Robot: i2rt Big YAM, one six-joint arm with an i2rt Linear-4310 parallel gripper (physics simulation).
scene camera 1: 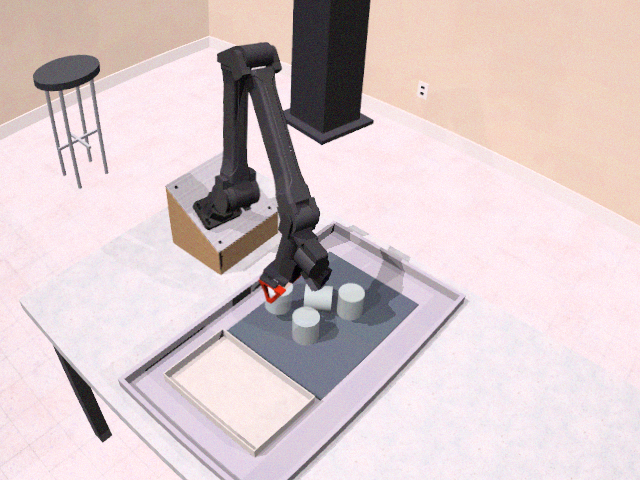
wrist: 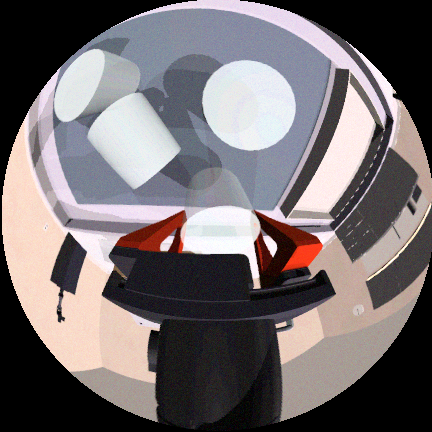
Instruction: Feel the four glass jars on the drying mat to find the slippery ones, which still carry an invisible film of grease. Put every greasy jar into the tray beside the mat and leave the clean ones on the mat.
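Frame: origin at the arm's base, x ahead, y up, z right, level; metres.
Seen in the pictures: gripper, between the fingertips: [scene camera 1: 276, 294] [wrist: 217, 214]; arm's base, origin of its link: [scene camera 1: 216, 210].
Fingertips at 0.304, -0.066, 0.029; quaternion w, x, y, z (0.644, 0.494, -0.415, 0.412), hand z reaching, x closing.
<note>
Offsets run from my fingertips to a thing's top centre, as dx, dy, dz. "pt": to the spot under its first point. Level surfaces: height alone.
My gripper [scene camera 1: 272, 291] [wrist: 217, 214] is shut on the left glass jar {+0.004, +0.035, -0.002} [scene camera 1: 279, 303] [wrist: 221, 225]. In the wrist view its red fingers touch both sides of this jar. The jar is upright, and I cannot tell whether its base touches the mat. A second jar {+0.102, +0.000, -0.009} [scene camera 1: 306, 326] [wrist: 249, 105] stands upright nearer the tray. A third jar {+0.049, -0.002, -0.098} [scene camera 1: 318, 298] [wrist: 134, 140] lies on its side. A fourth jar {+0.112, +0.000, -0.151} [scene camera 1: 351, 302] [wrist: 80, 86] stands upright beyond it. The jars are pale and the grease cannot be seen. The dark drying mat {dy -0.069} [scene camera 1: 336, 364] [wrist: 280, 175] lies beside the beige tray {+0.138, -0.042, +0.230} [scene camera 1: 240, 395] [wrist: 330, 165].
A raised pale rim {pt +0.291, -0.072, -0.130} [scene camera 1: 392, 356] surrounds the mat and tray. My arm's wooden mounting block [scene camera 1: 196, 237] stands behind the rim at the left. A black column [scene camera 1: 325, 67] and a stool [scene camera 1: 67, 72] stand on the floor beyond the table.
</note>
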